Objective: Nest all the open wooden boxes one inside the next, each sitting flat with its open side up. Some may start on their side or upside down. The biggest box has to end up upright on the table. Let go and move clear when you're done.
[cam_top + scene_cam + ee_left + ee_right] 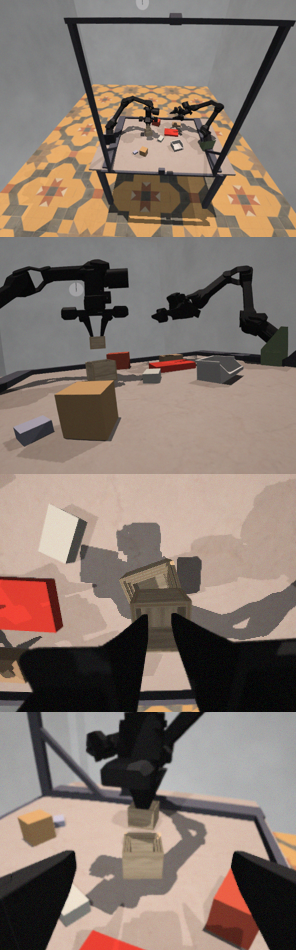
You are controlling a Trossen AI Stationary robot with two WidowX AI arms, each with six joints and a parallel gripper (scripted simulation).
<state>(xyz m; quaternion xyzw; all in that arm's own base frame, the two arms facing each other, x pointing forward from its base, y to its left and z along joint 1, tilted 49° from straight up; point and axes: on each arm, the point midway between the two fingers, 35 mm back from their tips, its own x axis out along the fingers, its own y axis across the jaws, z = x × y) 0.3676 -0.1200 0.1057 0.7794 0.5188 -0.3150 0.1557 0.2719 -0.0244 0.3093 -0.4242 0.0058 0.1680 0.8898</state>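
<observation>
The small wooden box lies 40 mm below my left hand. From my left hand the other things lie so: orange cube: 270 mm behind, 120 mm below, 20 mm to the left; white block: 140 mm to the right, 140 mm below, 80 mm behind; flat red block: 250 mm to the right, 140 mm below, 30 mm ahead.
</observation>
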